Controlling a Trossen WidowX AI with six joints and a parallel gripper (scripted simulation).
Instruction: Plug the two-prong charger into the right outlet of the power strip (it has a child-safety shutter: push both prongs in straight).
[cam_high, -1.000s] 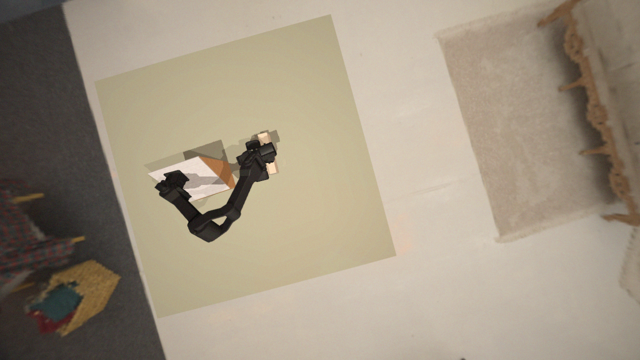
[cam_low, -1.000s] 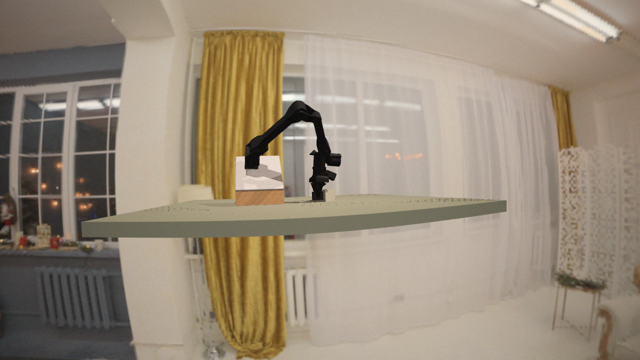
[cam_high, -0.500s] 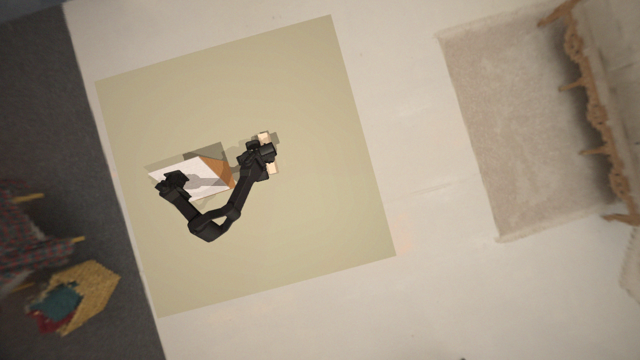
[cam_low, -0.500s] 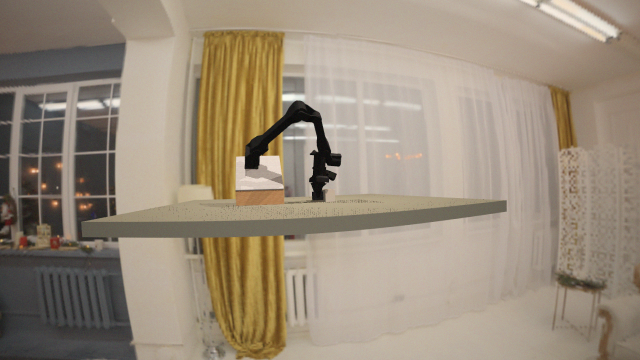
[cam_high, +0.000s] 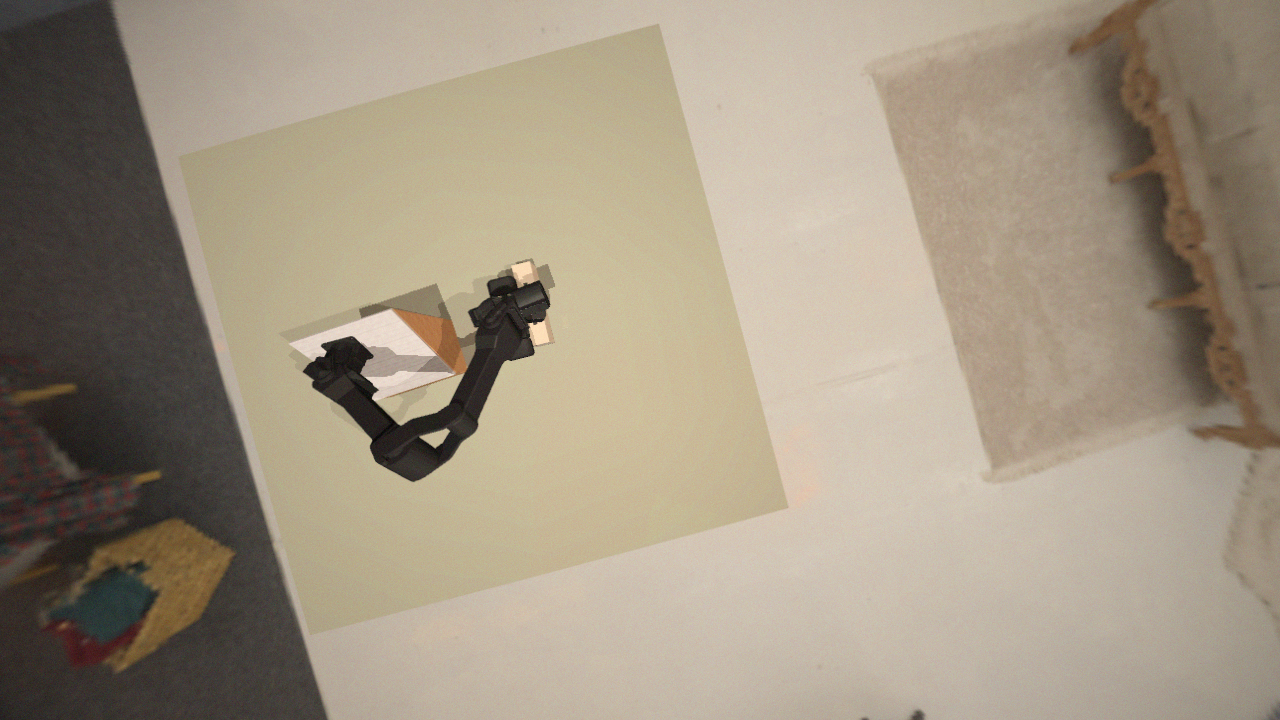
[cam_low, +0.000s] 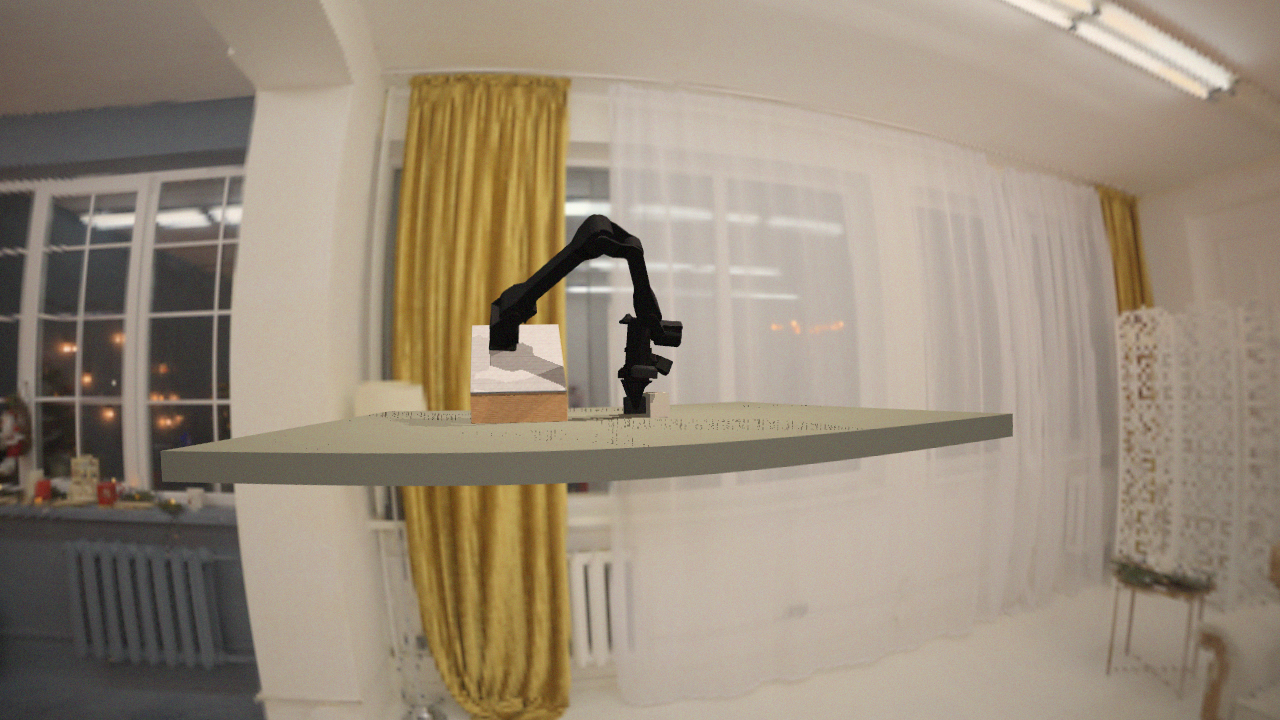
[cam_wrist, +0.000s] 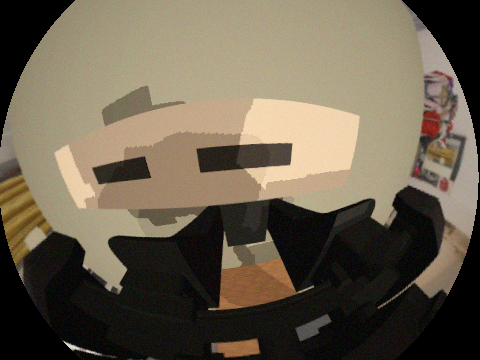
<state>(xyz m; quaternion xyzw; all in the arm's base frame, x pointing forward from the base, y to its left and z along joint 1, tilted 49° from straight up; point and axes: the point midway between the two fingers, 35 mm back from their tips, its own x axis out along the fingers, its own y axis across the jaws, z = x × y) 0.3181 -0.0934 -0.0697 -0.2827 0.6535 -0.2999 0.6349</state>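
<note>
The dark grey charger is 2 cm ahead of my gripper tip and 1 cm above it.
</note>
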